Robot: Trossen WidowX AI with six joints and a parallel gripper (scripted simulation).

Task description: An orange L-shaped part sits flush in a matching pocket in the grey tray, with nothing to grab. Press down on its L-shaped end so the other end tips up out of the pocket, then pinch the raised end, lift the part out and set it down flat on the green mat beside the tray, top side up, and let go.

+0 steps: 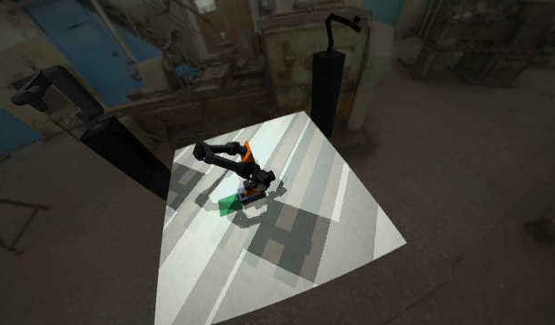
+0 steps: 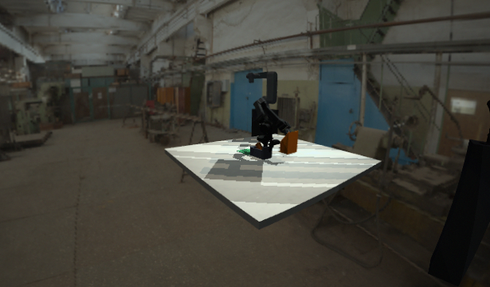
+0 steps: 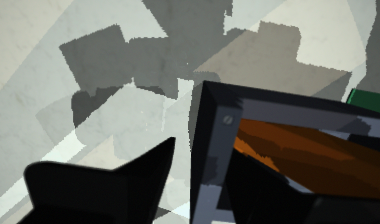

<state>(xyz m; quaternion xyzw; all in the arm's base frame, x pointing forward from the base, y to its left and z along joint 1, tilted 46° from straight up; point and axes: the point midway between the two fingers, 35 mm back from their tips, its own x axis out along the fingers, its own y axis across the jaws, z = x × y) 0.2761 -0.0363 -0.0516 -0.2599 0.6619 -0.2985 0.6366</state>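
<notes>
The orange L-shaped part is 50 mm to the right of my gripper tip, 10 mm below it and 10 mm behind it. Round my gripper tip: green mat (230 mm to the right, 70 mm below, 10 mm behind).
</notes>
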